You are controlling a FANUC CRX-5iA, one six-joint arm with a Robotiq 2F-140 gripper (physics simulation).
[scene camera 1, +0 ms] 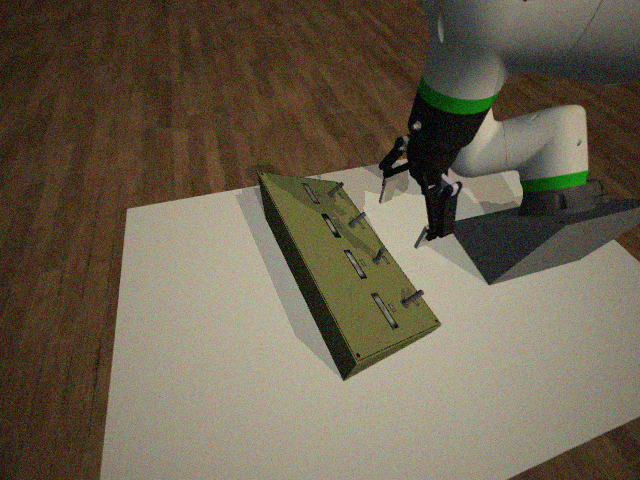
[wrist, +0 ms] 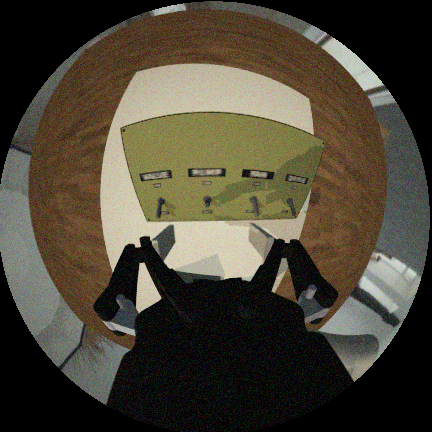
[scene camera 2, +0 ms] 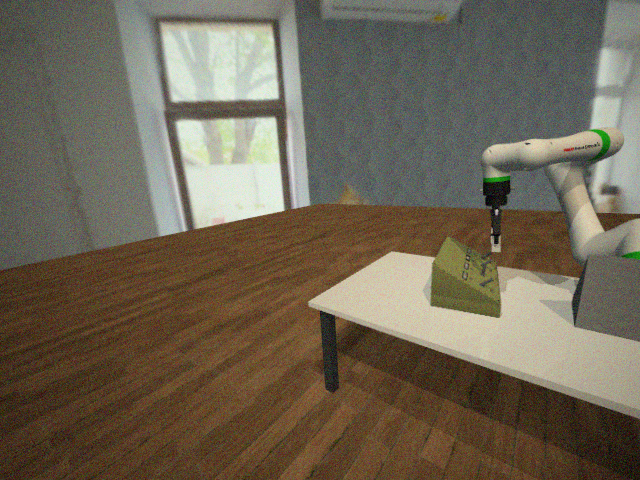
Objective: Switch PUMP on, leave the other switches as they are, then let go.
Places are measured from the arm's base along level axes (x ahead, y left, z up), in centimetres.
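Pixels of known places: gripper, fingertip midpoint: (scene camera 1: 402, 221) (wrist: 211, 232) (scene camera 2: 495, 247); arm's base, origin of the base link: (scene camera 1: 554, 210).
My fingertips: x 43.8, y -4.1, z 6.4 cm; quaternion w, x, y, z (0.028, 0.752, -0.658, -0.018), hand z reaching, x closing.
Observation:
Ahead of a thing's pixels: the offset from my fingertips to its top centre. Level surfaces: height alone.
A green sloped switch panel (scene camera 1: 310, 248) (scene camera 2: 449, 294) (wrist: 215, 145) stands on the white table. The PUMP lever @(dx +3.2, dy +1.1, dz -7.8 cm) (scene camera 1: 379, 254) (wrist: 207, 201) is second from left in the wrist view. It looks short and stands at a different angle from the others, more towards the upper plate. Its end position is hard to judge. The VALVE lever @(dx +0.4, dy +12.8, dz -9.1 cm) (wrist: 159, 208), FAN lever @(dx +3.5, dy -10.9, dz -9.1 cm) (wrist: 255, 206) and DRIVE lever @(dx +5.1, dy -22.9, dz -9.1 cm) (wrist: 292, 206) point down the slope. The nameplates are blurred. My gripper (scene camera 1: 402, 217) (scene camera 2: 495, 245) (wrist: 211, 232) is wide open and empty, apart from the levers, above and beyond the panel's lower edge.
The white table @(dz -22.2 cm) (scene camera 1: 206, 413) (scene camera 2: 361, 289) (wrist: 200, 85) carries the panel and the arm's grey pedestal (scene camera 1: 516, 242) (scene camera 2: 610, 294), which stands behind the gripper on the side of the panel's lower edge. The arm's shadow falls across the FAN and DRIVE end of the panel.

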